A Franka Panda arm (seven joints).
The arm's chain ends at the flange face. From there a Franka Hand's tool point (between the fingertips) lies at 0.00 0.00 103.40 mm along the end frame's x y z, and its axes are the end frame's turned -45 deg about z.
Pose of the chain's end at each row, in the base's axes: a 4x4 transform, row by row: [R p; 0 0 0 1], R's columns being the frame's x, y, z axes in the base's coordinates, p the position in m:
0.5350, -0.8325, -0.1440, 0.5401; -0.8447, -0.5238, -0.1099, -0.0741; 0.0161, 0.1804, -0.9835, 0.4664; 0, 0, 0, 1
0.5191, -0.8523, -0.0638, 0.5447; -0.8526, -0.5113, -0.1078, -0.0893; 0.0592, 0.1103, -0.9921, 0.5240; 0, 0, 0, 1
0.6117, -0.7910, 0.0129, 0.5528; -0.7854, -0.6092, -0.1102, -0.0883; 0.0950, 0.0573, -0.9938, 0.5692; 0, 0, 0, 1
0.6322, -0.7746, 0.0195, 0.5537; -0.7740, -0.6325, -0.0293, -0.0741; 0.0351, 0.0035, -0.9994, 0.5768; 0, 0, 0, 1
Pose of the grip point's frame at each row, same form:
0.9670, -0.2104, -0.1440, 0.5252; -0.2269, -0.9677, -0.1099, -0.0855; -0.1162, 0.1389, -0.9835, 0.3647; 0, 0, 0, 1
0.9697, -0.2356, -0.0638, 0.5381; -0.2413, -0.9644, -0.1078, -0.1004; -0.0361, 0.1199, -0.9921, 0.4214; 0, 0, 0, 1
0.9919, -0.1268, 0.0129, 0.5541; -0.1246, -0.9861, -0.1102, -0.0997; 0.0267, 0.1077, -0.9938, 0.4664; 0, 0, 0, 1
0.9948, -0.1007, 0.0195, 0.5557; -0.1001, -0.9945, -0.0293, -0.0771; 0.0223, 0.0273, -0.9994, 0.4735; 0, 0, 0, 1

